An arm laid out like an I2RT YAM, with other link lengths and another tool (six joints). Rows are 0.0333 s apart.
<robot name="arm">
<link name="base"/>
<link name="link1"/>
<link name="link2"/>
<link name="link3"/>
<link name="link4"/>
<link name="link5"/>
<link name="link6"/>
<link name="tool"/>
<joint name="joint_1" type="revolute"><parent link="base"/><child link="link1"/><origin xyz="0 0 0.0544" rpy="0 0 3.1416"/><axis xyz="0 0 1"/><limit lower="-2.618" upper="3.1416"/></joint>
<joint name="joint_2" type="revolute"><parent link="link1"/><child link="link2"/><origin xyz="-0.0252 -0.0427 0.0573" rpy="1.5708 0 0"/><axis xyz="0 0 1"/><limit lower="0" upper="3.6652"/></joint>
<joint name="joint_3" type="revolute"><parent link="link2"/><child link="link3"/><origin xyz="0.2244 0 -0.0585" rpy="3.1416 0 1.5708"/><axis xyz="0 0 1"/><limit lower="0" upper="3.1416"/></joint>
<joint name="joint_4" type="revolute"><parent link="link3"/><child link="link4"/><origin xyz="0.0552 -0.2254 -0.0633" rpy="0 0 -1.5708"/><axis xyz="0 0 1"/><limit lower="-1.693" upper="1.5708"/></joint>
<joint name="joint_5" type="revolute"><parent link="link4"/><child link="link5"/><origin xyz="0.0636 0.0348 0.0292" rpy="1.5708 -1.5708 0"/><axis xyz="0 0 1"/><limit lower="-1.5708" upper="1.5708"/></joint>
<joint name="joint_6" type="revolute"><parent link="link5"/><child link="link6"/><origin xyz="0 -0.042 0.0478" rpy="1.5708 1.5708 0"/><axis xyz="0 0 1"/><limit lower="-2.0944" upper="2.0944"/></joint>
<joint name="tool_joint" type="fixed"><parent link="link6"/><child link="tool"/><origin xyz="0.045 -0.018 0.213" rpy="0 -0.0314 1.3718"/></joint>
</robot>
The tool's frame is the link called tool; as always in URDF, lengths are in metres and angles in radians.
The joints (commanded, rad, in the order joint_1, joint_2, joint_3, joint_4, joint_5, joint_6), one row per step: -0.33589 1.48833 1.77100 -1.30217 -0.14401 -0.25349; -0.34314 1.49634 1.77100 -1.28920 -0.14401 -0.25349; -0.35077 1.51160 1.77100 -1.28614 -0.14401 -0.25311; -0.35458 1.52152 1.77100 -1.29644 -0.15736 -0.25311; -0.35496 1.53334 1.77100 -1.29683 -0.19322 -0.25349; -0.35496 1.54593 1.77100 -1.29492 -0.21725 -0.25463; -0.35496 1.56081 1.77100 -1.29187 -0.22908 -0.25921; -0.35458 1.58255 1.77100 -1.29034 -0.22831 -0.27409; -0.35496 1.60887 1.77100 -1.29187 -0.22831 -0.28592; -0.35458 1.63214 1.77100 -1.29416 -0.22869 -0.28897; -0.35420 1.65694 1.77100 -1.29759 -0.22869 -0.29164; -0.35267 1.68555 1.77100 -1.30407 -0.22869 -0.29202; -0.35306 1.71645 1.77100 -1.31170 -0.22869 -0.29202; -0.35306 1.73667 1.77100 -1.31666 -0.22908 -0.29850; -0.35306 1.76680 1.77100 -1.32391 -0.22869 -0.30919; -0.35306 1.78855 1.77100 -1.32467 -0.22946 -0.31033; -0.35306 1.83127 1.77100 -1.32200 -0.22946 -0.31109; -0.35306 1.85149 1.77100 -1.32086 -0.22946 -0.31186
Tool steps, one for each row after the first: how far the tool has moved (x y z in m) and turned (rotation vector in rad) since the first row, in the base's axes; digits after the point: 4 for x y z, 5 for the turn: 0.0034 -0.0042 -0.0005 -0.00165 -0.00468 -0.00725; 0.0049 -0.0080 -0.0057 0.00264 0.00680 -0.01520; 0.0036 -0.0057 -0.0105 0.02028 0.02195 -0.01218; 0.0062 0.0027 -0.0127 0.05335 0.02295 0.00588; 0.0087 0.0080 -0.0153 0.07604 0.02590 0.01869; 0.0109 0.0105 -0.0195 0.08751 0.03342 0.02811; 0.0123 0.0105 -0.0275 0.08650 0.05233 0.04017; 0.0131 0.0105 -0.0377 0.09075 0.07803 0.04915; 0.0135 0.0107 -0.0468 0.09902 0.10160 0.05162; 0.0134 0.0110 -0.0566 0.10820 0.12776 0.05354; 0.0125 0.0121 -0.0682 0.12097 0.16040 0.05442; 0.0108 0.0125 -0.0806 0.13532 0.19614 0.05294; 0.0095 0.0133 -0.0887 0.14214 0.21913 0.05820; 0.0071 0.0145 -0.1006 0.15121 0.25342 0.06671; 0.0066 0.0150 -0.1086 0.15991 0.27394 0.06746; 0.0062 0.0152 -0.1241 0.17476 0.31097 0.06711; 0.0057 0.0154 -0.1314 0.18168 0.32858 0.06732
